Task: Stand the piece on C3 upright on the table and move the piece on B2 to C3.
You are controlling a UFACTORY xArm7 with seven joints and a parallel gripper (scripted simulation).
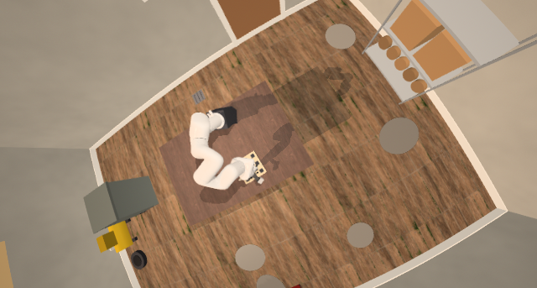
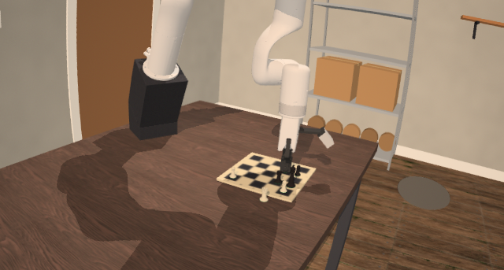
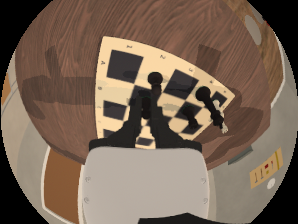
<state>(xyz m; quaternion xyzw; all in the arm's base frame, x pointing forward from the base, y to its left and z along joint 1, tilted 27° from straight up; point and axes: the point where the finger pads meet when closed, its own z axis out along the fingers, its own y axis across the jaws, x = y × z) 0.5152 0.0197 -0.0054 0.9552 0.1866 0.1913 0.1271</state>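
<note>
The chessboard lies 40 mm to the right of my hand, 30 mm below it and 30 mm behind it.
</note>
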